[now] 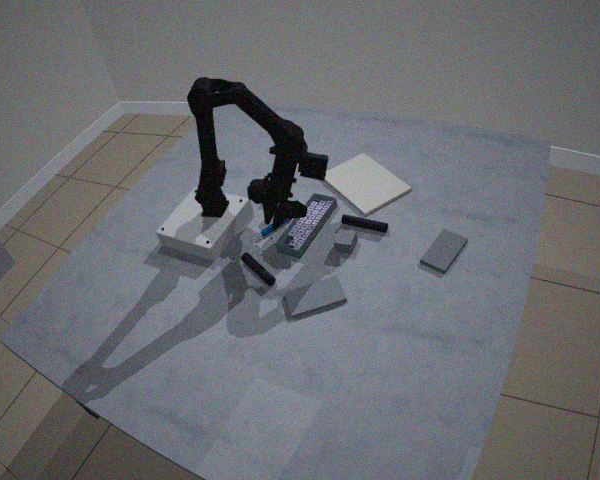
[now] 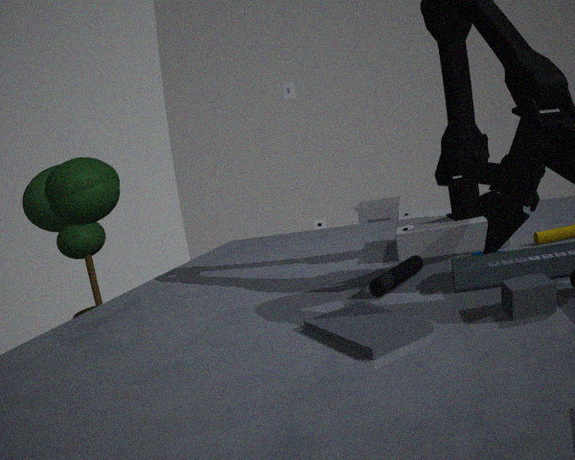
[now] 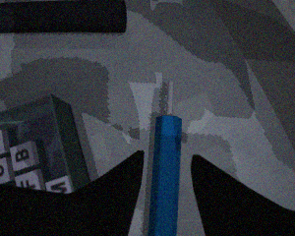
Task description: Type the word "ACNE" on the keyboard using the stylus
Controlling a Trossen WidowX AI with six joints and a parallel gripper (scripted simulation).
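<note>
My gripper tip is now 1 cm past the stylus and 1 cm to the left of it. Also, from my gripper tip: grey block 21 cm ahead, 4 cm to the right; yellow cylinder 5 cm behind, 19 cm to the left; stylus tip 3 cm behind, 4 cm to the right.
</note>
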